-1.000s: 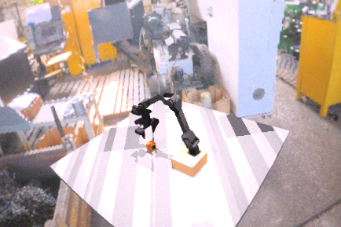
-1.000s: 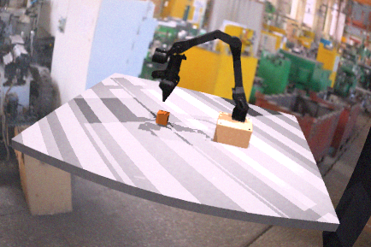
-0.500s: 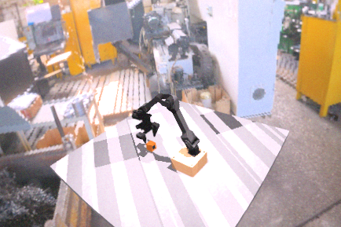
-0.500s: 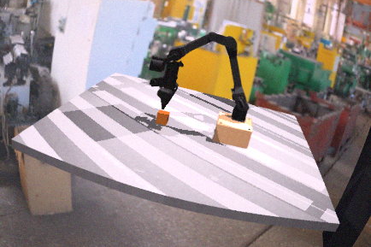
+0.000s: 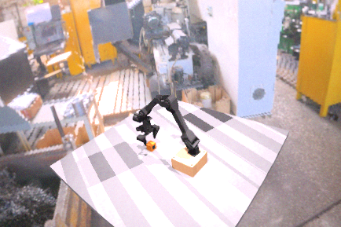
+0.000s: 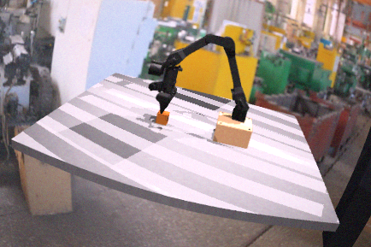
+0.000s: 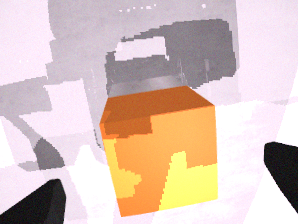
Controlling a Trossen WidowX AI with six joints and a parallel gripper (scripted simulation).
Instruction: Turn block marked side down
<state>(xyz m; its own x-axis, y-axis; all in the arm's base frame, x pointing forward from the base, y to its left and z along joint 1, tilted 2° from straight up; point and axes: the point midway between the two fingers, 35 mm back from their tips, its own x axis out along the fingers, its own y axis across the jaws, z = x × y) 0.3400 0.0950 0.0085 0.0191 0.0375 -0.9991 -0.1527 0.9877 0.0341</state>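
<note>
Right now the orange block is 3 cm below my gripper tip and 2 cm behind it.
</note>
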